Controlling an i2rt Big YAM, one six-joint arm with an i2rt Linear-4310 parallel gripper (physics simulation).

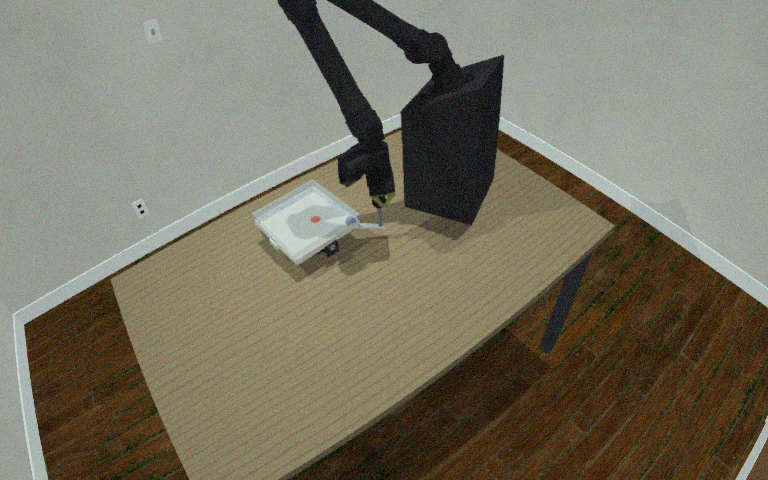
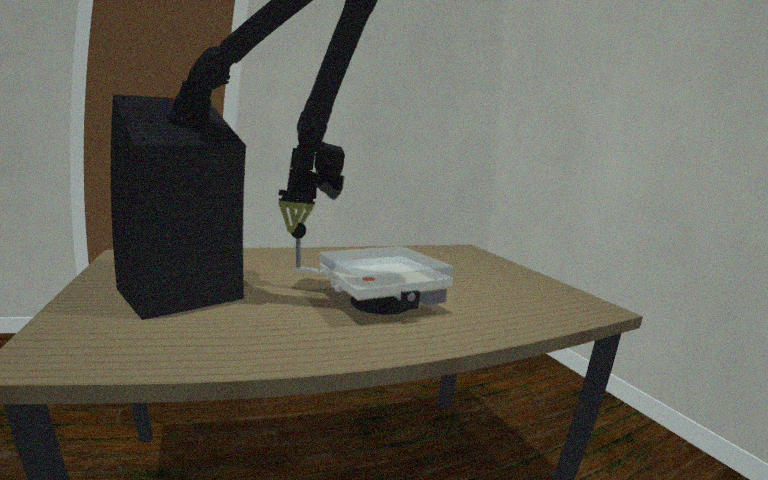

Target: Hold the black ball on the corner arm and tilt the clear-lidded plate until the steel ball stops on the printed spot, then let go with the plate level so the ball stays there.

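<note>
The clear-lidded plate [image 1: 297, 258] [image 2: 362, 292] sits on a dark round base; any slight tilt is hard to judge. A red printed spot [image 1: 315, 219] [image 2: 368, 278] shows inside it on the white floor. The corner arm [image 1: 369, 225] [image 2: 309, 269] runs out from one corner to an upright grey post [image 1: 380, 217] [image 2: 298, 252]. The black ball [image 2: 299, 230] tops this post. My gripper [image 1: 381, 202] [image 2: 295, 229] points down and is shut on the black ball. A grey round shape [image 1: 351, 220] shows at the arm's corner; I cannot tell whether it is the steel ball.
A tall black pedestal [image 1: 447, 152] [image 2: 178, 215] carries the robot arm and stands beside the gripper, on the opposite side from the plate. A small dark block [image 1: 331, 247] [image 2: 410, 298] sits under the plate's edge. All stand on the wooden table [image 1: 271, 350] [image 2: 271, 350].
</note>
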